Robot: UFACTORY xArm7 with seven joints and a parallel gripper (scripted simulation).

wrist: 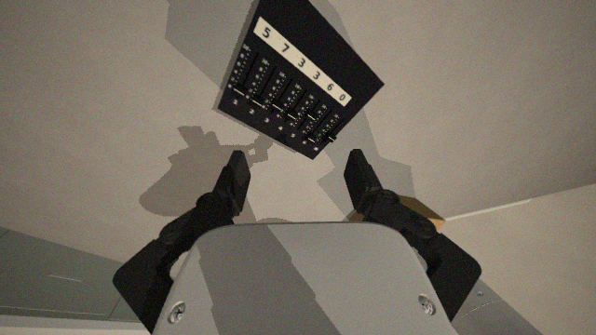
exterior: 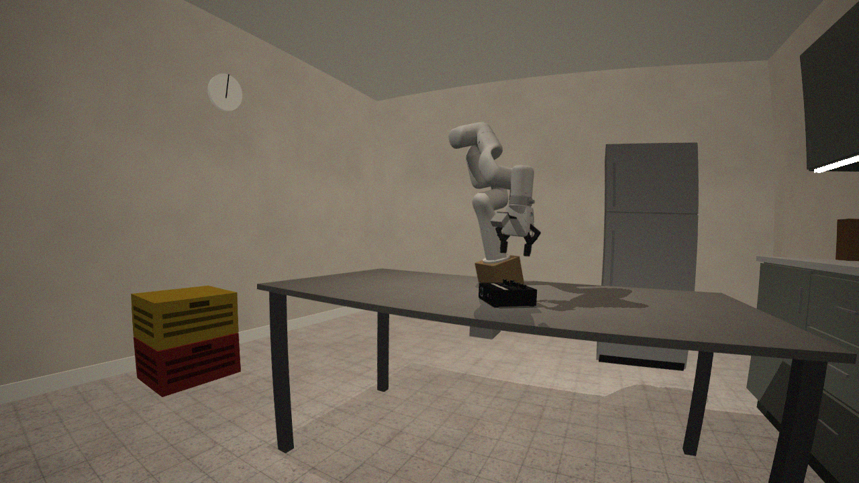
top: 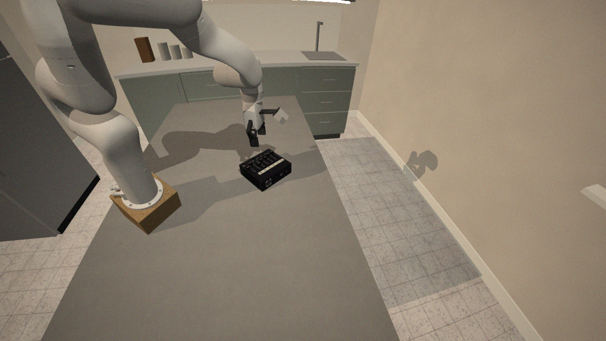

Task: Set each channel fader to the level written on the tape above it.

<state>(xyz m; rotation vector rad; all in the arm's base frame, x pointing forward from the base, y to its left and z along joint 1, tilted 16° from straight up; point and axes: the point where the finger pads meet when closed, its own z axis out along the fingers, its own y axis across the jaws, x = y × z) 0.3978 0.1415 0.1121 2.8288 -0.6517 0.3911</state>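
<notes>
Right now my hand is 50 mm short of the channel 1 fader cap, 40 mm to the right of it and 100 mm above it. Round my hand: channel 5 fader cap: 10 mm behind, 20 mm to the right, 100 mm below; channel 4 fader cap: 100 mm below; channel 3 fader cap: 20 mm ahead, 10 mm to the left, 100 mm below.
</notes>
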